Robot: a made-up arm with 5 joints.
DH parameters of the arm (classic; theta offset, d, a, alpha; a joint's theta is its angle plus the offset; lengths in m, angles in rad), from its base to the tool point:
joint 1: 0 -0.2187 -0.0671 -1.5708
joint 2: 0 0.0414 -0.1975 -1.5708
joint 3: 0 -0.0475 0.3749 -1.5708
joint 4: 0 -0.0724 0.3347 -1.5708
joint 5: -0.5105 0 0.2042 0
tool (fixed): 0.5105 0.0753 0 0
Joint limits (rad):
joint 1: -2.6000..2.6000
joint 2: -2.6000..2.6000
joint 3: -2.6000..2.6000
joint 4: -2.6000..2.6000
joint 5: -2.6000..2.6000
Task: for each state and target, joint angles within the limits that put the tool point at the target. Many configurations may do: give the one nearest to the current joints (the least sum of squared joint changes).
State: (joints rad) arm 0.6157 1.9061 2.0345 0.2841 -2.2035
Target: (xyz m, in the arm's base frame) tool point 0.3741 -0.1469 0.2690
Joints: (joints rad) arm 0.6426 1.8040 2.2352 0.2380 -2.0915
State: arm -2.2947 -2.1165 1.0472 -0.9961 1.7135
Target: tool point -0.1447 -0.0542 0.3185
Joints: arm -2.1319 -1.8073 0.5641 -1.0975 1.5348
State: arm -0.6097 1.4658 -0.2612 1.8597 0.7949
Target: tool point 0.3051 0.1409 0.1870
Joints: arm -0.2994 1.0523 -0.4269 2.0316 0.9858
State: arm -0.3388 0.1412 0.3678 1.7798 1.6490
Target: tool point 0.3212 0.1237 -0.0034
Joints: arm -0.2278 0.6795 0.4194 1.7263 1.9709
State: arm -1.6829 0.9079 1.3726 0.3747 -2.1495
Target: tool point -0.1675 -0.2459 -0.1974
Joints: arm -1.1962 0.8044 0.7601 0.5706 -2.4192
